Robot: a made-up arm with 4 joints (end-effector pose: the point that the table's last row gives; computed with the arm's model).
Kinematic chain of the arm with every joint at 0, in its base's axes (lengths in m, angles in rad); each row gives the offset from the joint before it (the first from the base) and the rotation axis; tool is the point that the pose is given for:
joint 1: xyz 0 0 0.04 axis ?
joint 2: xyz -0.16 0.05 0 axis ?
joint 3: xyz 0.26 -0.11 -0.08 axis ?
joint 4: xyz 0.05 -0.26 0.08 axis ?
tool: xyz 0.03 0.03 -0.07
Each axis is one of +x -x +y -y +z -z.
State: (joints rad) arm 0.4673 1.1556 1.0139 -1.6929
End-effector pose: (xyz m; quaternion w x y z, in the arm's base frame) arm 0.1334 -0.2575 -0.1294 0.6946 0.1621 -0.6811 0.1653
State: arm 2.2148 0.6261 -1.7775 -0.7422
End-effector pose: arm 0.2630 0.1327 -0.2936 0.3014 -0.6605 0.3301 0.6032
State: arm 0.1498 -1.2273 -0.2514 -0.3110
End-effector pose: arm 0.0831 -0.2807 0.3533 0.7978 0.0449 -0.5983 0.0599
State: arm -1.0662 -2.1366 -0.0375 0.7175
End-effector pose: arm -0.3756 0.0802 0.3215 0.6638 -0.3238 -0.5487 -0.3917
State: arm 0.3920 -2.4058 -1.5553 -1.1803
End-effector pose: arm -0.1450 -0.3737 0.4221 0.5172 0.1655 -0.8334 0.1027
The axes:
joint 1: +z
joint 2: +y
joint 3: -y
joint 4: +y

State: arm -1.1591 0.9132 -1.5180 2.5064
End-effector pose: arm -0.2558 -0.1388 -0.2943 0.6544 -0.3413 -0.5214 -0.4283
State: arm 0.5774 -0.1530 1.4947 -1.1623
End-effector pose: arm 0.1750 -0.2321 0.1202 0.1582 0.2808 -0.9455 0.0470
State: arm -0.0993 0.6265 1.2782 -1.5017
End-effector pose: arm 0.0080 -0.2922 -0.0198 0.4737 -0.0437 -0.8793 -0.0235
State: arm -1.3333 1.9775 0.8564 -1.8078
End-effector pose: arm -0.3230 0.1018 -0.2125 0.7400 -0.2082 -0.2646 -0.5823
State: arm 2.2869 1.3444 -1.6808 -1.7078
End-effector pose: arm 0.4027 -0.0210 -0.3632 0.3277 -0.5570 0.2537 0.7197
